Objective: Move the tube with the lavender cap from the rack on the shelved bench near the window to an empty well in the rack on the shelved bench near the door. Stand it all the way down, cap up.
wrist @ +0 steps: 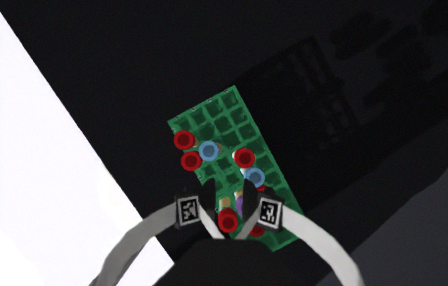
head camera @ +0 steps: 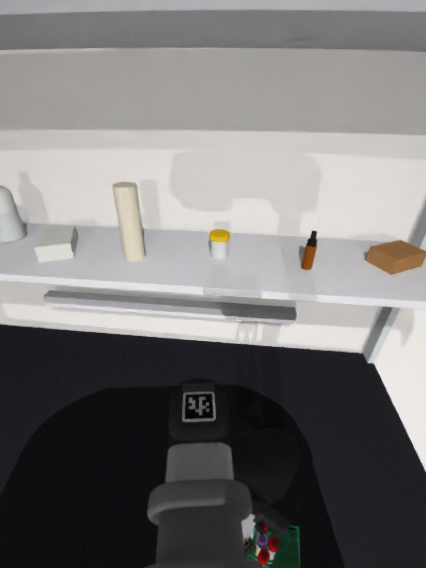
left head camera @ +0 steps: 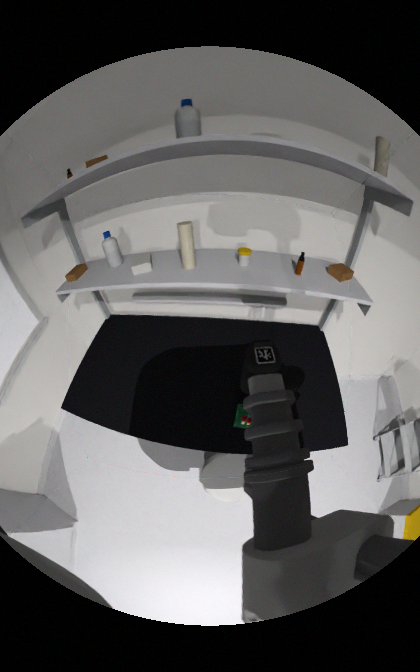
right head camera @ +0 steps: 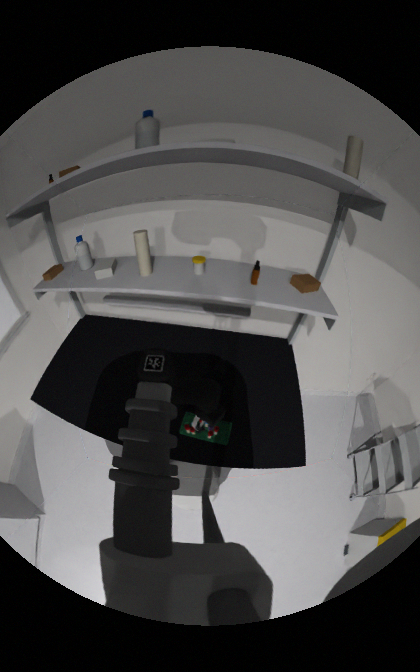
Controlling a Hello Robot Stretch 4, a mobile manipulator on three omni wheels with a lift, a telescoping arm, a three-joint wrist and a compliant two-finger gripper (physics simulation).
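Pixels of known places: hand, tool point: [wrist: 228, 198] [head camera: 251, 533] [right head camera: 204, 424]; robot's base, link origin: [left head camera: 229, 474] [right head camera: 190, 481].
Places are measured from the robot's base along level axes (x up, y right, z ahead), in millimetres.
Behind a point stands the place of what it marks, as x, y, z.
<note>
The green rack [head camera: 290, 542] @[765, 184, 278] [left head camera: 239, 416] @[749, 19, 298] [right head camera: 224, 435] @[743, 176, 251] [wrist: 231, 98] @[743, 17, 338] stands on the dark bench top and lies slantwise in the wrist view. The lavender-capped tube [head camera: 262, 540] @[855, 112, 263] [wrist: 240, 205] @[854, 107, 263] stands in it among red-capped tubes; in the wrist view the right fingertip partly covers its cap. My gripper [wrist: 229, 194] @[890, 87, 265] is above the rack, fingers part way apart with a gap between them. The lavender cap is beside and below the right finger, not centred in the gap. No tube shows held. A second rack does not show.
Near the fingers are red caps [wrist: 228, 220] @[854, 109, 244] [wrist: 244, 158] @[854, 76, 297] and a blue cap [wrist: 254, 177] @[854, 96, 291]. More capped tubes stand further along the rack. A shelf [head camera: 175, 275] @[1192, -51, 650] behind the bench holds a cream cylinder [head camera: 130, 225] @[1285, -153, 720], a yellow-lidded jar [head camera: 219, 245] @[1229, 53, 727] and an amber bottle [head camera: 309, 254] @[1233, 258, 669].
</note>
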